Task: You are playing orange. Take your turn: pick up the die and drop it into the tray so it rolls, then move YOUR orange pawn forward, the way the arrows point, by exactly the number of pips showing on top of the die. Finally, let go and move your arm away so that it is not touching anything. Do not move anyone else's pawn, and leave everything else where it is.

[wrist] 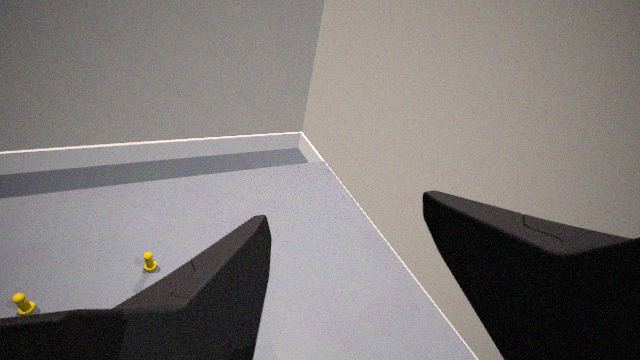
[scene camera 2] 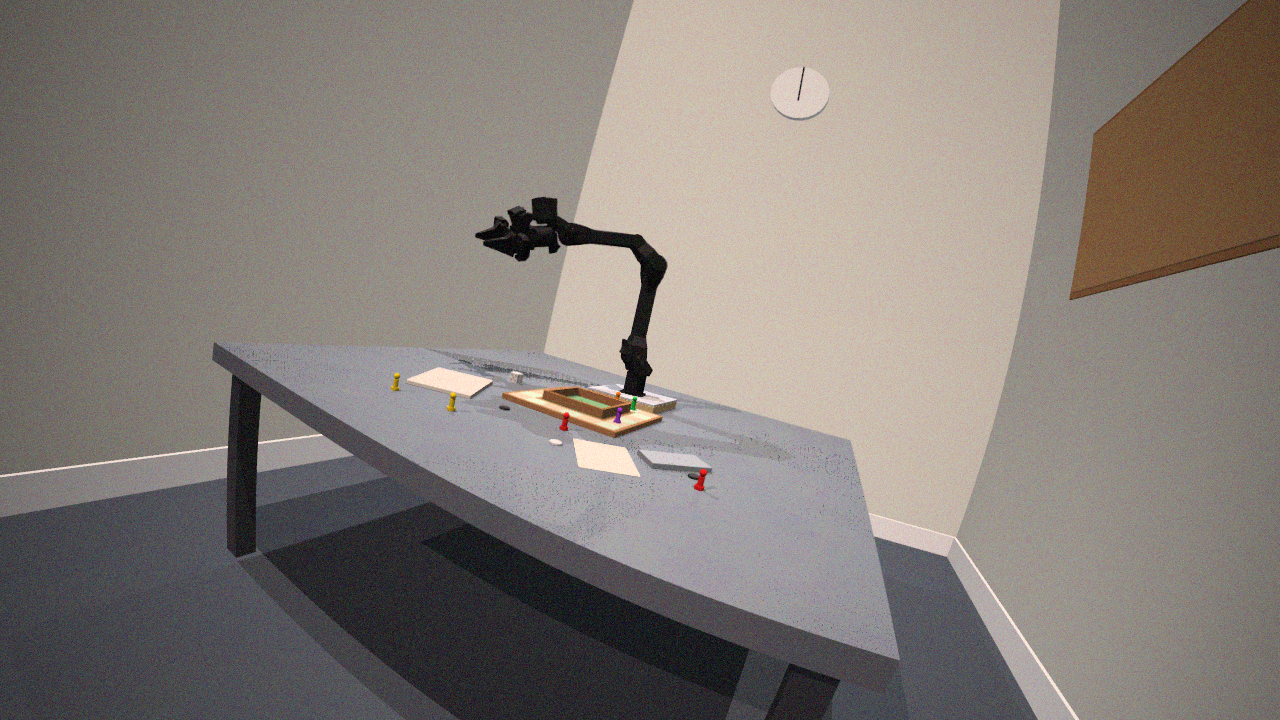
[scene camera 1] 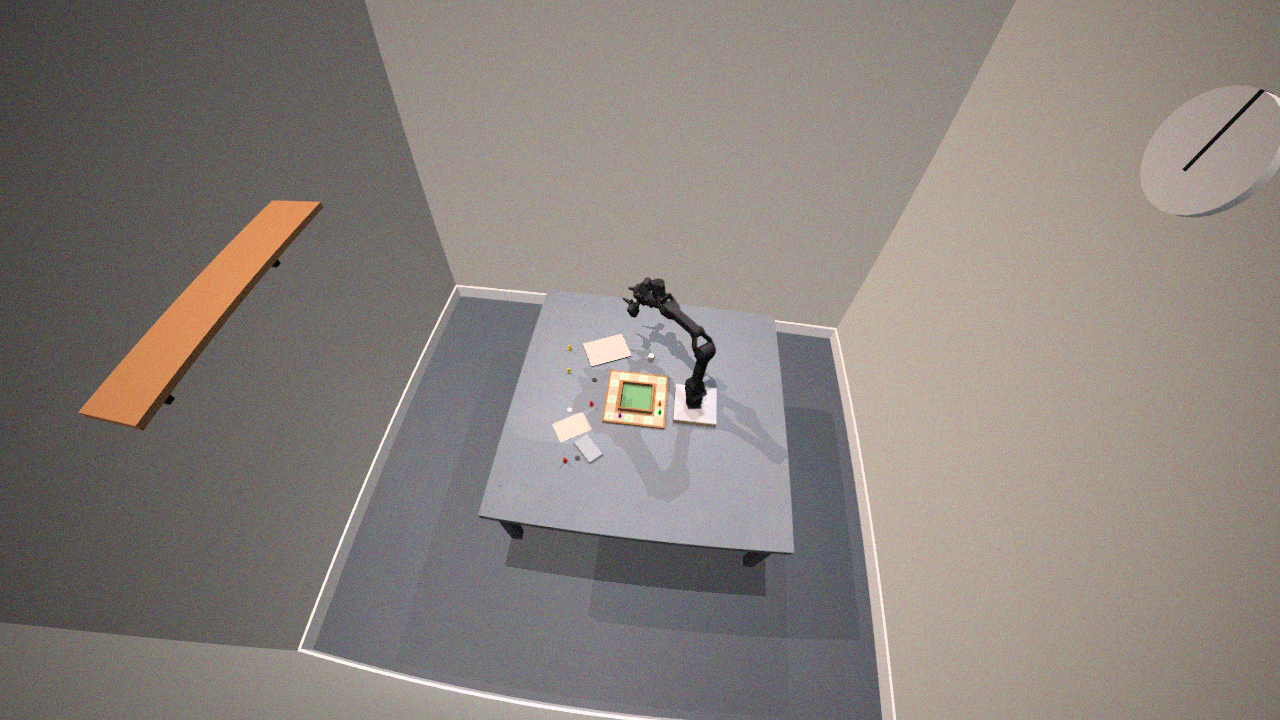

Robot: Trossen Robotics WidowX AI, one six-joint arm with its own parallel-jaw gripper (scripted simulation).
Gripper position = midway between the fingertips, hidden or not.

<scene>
The gripper [scene camera 2: 479, 239] is open and holds nothing. Further things: a grey card [scene camera 2: 657, 460].
The gripper shows as well in the wrist view [wrist: 345, 215]. The wrist view misses the grey card: it is out of frame.
</scene>
